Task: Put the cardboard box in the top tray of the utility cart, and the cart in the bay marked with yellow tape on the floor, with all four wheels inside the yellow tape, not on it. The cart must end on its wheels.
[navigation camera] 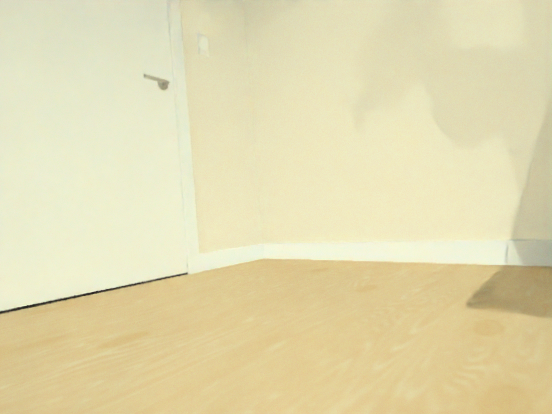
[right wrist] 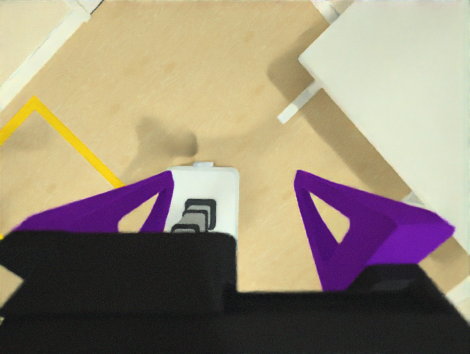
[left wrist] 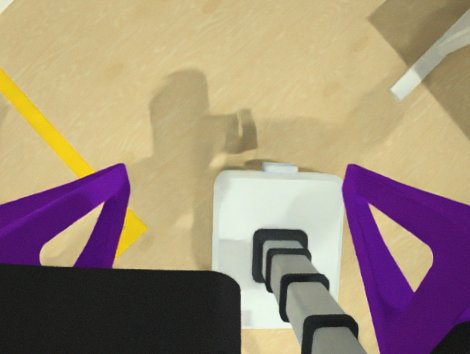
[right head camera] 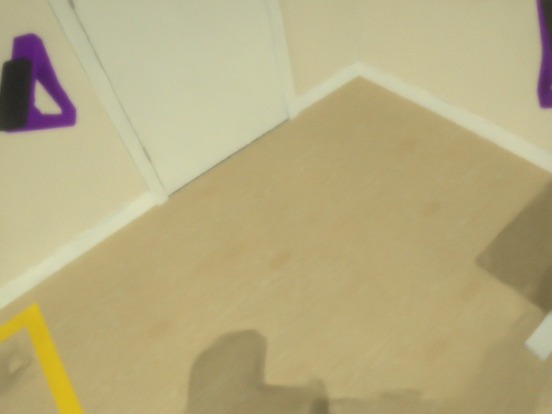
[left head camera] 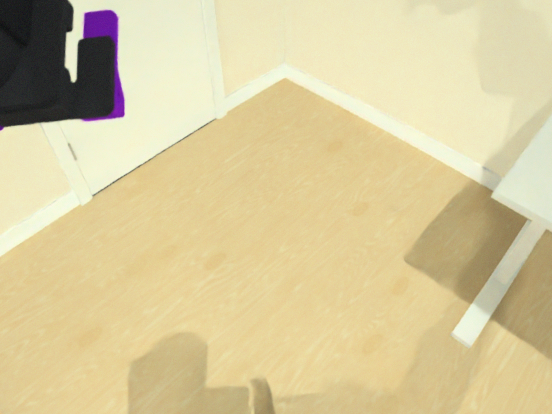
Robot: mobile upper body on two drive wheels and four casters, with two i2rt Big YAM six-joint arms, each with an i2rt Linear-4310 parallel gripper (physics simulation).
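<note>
The yellow tape (right head camera: 51, 357) (left wrist: 47, 131) (right wrist: 75, 142) marks a bay on the floor; one corner shows at the lower left of the right head camera view, and two stretches of it show at the left of the right wrist view. The cardboard box and the utility cart do not show in the current views. My left gripper (left wrist: 236, 176) is open and empty, above the robot's own white base. My right gripper (right wrist: 234, 177) is open and empty, above the floor beside that base. In the head views parts of the purple fingers show near the upper edges.
A white table (left head camera: 532, 175) (right wrist: 390, 95) stands at the right, with its foot (left head camera: 492, 290) (right head camera: 545, 340) (left wrist: 410, 82) (right wrist: 297, 104) on the floor. A white door (left head camera: 145, 75) (right head camera: 185, 90) (navigation camera: 85, 150) is at the left of a room corner. The robot's white base (left wrist: 235, 200) (right wrist: 226, 185) shows below the grippers.
</note>
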